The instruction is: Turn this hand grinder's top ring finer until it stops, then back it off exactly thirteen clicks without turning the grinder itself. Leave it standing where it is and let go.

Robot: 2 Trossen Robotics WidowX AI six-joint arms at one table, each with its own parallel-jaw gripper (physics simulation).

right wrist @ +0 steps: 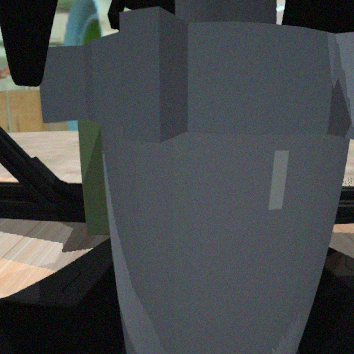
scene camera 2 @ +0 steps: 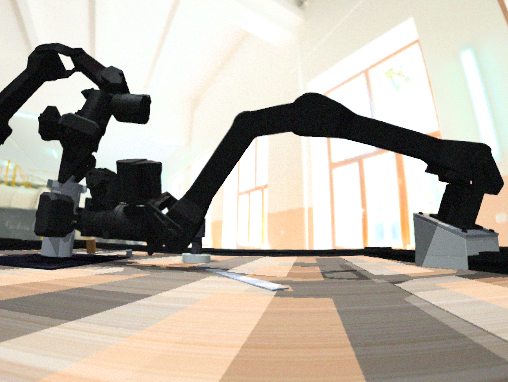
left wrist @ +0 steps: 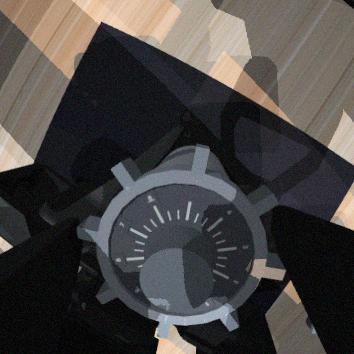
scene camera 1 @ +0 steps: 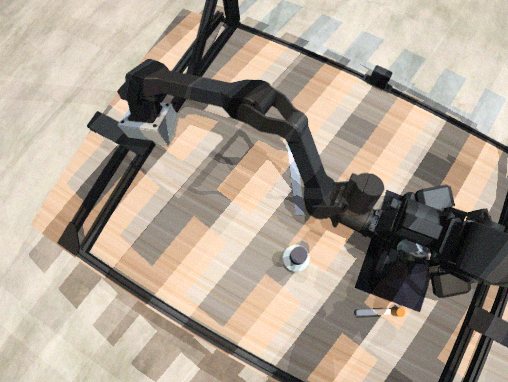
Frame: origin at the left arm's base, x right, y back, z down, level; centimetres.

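Seen in the pictures: left gripper, fingertip midpoint: (right wrist: pixel 197 101) (scene camera 2: pixel 62 188) (left wrist: pixel 177 224); right gripper, fingertip midpoint: (left wrist: pixel 223 152); right arm's base at its link origin: (scene camera 2: pixel 455 222) (scene camera 1: pixel 145 113).
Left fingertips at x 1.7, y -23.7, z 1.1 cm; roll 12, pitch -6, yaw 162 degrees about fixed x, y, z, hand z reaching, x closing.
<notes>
A point is followed by its place in that frame.
The grey hand grinder (scene camera 2: pixel 56 246) @[x 3.4, y -24.8, z 11.1 cm] (right wrist: pixel 210 240) stands upright on a dark mat (scene camera 1: pixel 366 282) @[x -7.2, y -32.4, z 13.1 cm] (scene camera 2: pixel 15 261) @[x 10.3, y -22.4, z 13.1 cm] (left wrist: pixel 75 105) @[x 11.3, y -20.9, z 13.1 cm]. Its top ring (scene camera 2: pixel 67 187) @[x 3.8, y -25.5, z 1.2 cm] (left wrist: pixel 103 240) @[x 3.9, y -24.7, z 0.1 cm] (right wrist: pixel 240 75) has lugs around its rim and encircles a numbered dial (left wrist: pixel 165 225) @[x 2.1, y -23.6, z 0.2 cm]. A pale mark (right wrist: pixel 278 180) shows on the body below the ring. My left gripper (left wrist: pixel 177 224) @[x 1.7, y -23.7, z 1.1 cm] comes from above and is shut on the ring, one finger at each side. My right gripper (right wrist: pixel 202 235) @[x 0.2, y -21.1, z 5.9 cm] reaches in low from the side and is shut on the grinder body. The arms hide much of the grinder in scene camera 1.
A white round base with a dark knob (scene camera 1: pixel 299 254) @[x -4.2, y -48.6, z 4.4 cm] (scene camera 2: pixel 196 258) @[x -1.4, y -48.5, z 12.5 cm] stands left of the mat in scene camera 1. An orange-ended tool (scene camera 1: pixel 398 311) @[x -12.5, y -25.6, z 9.9 cm] lies below the mat there. A pale strip (scene camera 1: pixel 296 185) @[x 12.4, y -50.9, z 13.2 cm] (scene camera 2: pixel 250 281) @[x 21.5, y -52.8, z 13.2 cm] lies under the right arm. Black frame bars (scene camera 1: pixel 185 320) @[x -21.6, y -69.8, z 11.4 cm] edge the table.
</notes>
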